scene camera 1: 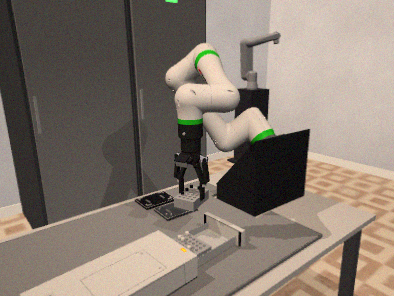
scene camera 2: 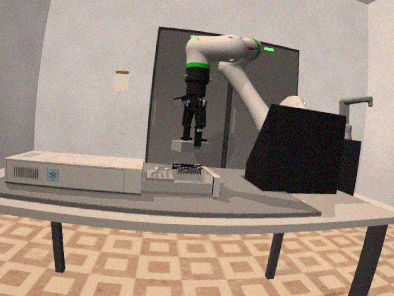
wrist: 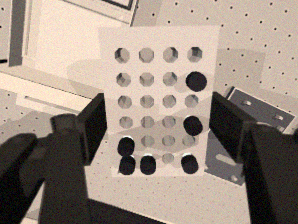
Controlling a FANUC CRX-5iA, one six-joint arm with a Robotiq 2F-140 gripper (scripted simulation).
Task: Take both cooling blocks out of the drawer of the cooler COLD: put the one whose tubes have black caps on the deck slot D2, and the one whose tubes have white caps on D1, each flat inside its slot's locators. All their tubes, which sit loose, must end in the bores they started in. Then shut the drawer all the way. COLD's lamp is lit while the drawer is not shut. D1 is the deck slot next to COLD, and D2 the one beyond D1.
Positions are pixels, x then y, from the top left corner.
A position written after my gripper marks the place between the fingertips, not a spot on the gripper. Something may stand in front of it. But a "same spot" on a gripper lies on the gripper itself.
My gripper shows in scene camera 1 (191,196), in scene camera 2 and in the wrist view. The same spot on my gripper: (wrist: 65,187) is (scene camera 2: 195,116).
